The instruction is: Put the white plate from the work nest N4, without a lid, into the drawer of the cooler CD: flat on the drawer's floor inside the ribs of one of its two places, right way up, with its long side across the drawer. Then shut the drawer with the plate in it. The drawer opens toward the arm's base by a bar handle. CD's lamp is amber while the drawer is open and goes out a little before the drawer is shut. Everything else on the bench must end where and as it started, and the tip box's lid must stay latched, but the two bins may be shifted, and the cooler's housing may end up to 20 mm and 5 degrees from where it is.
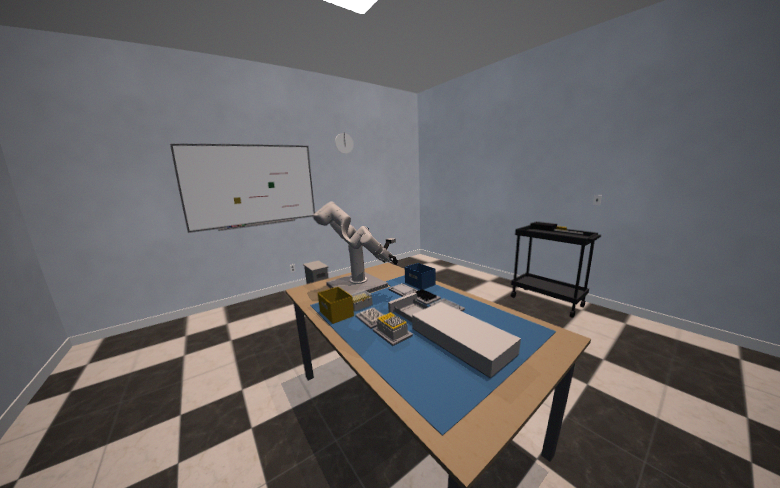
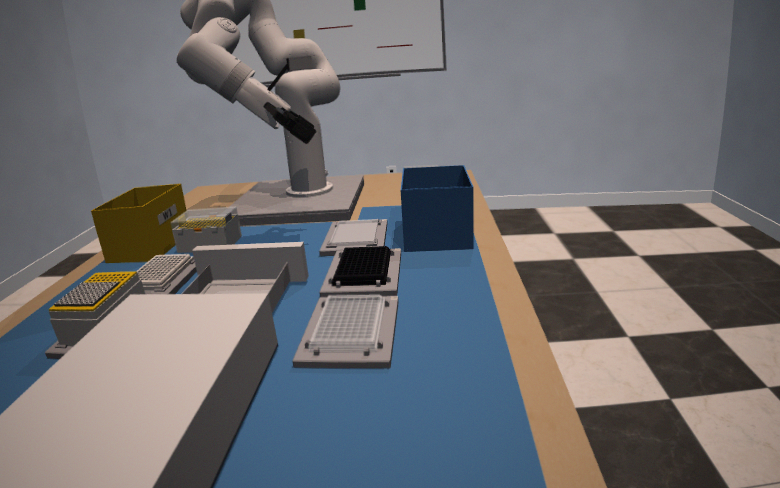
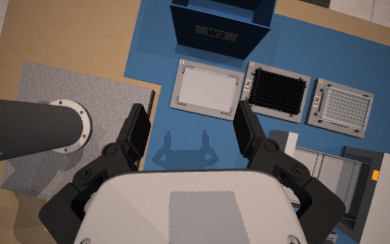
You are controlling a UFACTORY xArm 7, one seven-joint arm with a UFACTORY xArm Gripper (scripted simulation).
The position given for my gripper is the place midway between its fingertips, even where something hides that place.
Note:
In view: my gripper (image 2: 311,134), a white plate (image 2: 162,269) and a cooler CD (image 2: 163,383).
The cooler CD shows as well in image 1 (image 1: 488,349). My gripper is seen too in image 3 (image 3: 191,112).

